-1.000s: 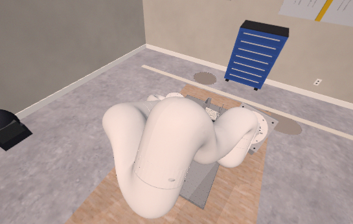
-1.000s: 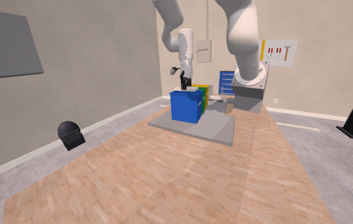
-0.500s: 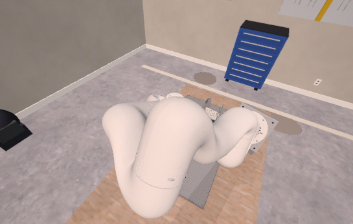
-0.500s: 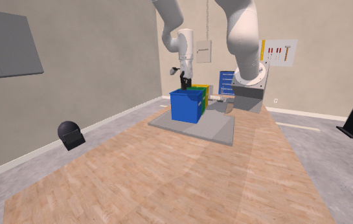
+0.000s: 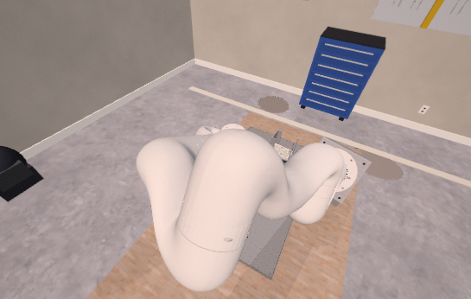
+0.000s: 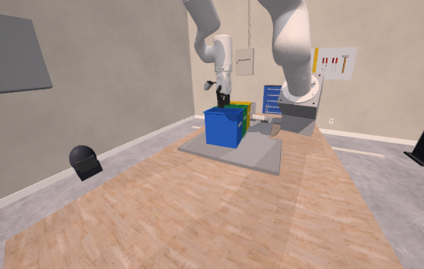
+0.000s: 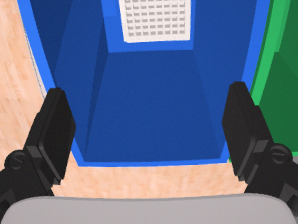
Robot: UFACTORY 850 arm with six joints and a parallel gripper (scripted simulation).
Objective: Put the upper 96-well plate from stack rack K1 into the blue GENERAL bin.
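Right now the blue bin is 12 cm below my hand. From my hand the other things lie so: yellow bin 5 cm ahead, 26 cm to the right, 12 cm below; then green bin 2 cm ahead, 13 cm to the right, 12 cm below.
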